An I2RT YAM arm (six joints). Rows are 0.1 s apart.
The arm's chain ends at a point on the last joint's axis. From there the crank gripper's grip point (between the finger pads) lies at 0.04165 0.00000 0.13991 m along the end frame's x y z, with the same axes.
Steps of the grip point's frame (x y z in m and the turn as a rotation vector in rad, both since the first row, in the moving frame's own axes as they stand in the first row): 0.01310, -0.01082, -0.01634, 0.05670, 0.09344, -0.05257; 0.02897, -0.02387, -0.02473, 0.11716, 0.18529, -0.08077; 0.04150, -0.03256, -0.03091, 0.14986, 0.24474, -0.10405; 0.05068, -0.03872, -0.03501, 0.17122, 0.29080, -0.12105; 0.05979, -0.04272, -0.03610, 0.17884, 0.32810, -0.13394; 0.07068, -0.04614, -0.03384, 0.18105, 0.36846, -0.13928
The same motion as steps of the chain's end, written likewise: 0.00051, -0.00049, -0.01156, 0.05670, 0.09344, -0.05257; 0.00479, -0.00370, -0.01354, 0.11716, 0.18529, -0.08077; 0.01033, -0.00664, -0.01484, 0.14986, 0.24474, -0.10405; 0.01434, -0.00893, -0.01485, 0.17122, 0.29080, -0.12105; 0.01932, -0.01109, -0.01266, 0.17884, 0.32810, -0.13394; 0.02565, -0.01381, -0.00685, 0.18105, 0.36846, -0.13928
